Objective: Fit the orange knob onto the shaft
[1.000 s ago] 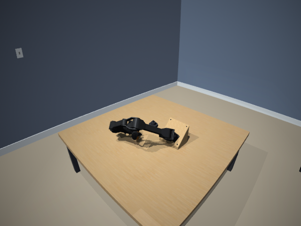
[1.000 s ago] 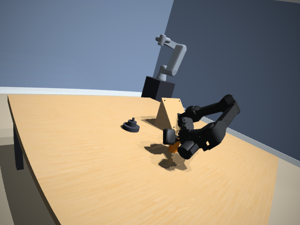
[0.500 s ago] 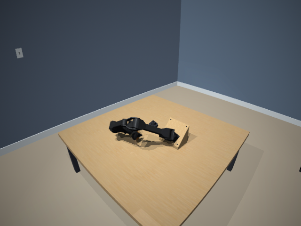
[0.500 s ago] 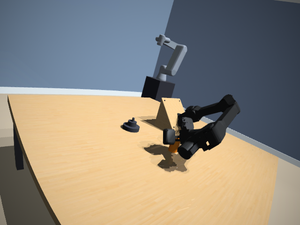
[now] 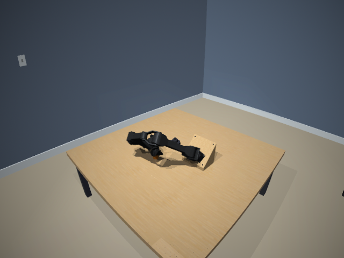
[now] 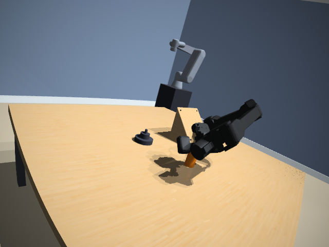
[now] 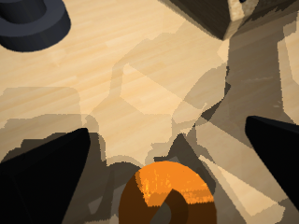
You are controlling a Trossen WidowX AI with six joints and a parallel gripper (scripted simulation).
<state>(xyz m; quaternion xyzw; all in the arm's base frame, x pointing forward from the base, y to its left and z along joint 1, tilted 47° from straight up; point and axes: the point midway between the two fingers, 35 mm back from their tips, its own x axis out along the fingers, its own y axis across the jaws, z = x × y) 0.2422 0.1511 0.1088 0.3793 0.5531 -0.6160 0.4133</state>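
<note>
Now: the orange knob 20 mm ahead of my gripper tip, 40 mm to the left of it and 20 mm below it. From my gripper tip the other things lie so: dark round pedestal: 80 mm ahead, 200 mm to the right, 20 mm below.
</note>
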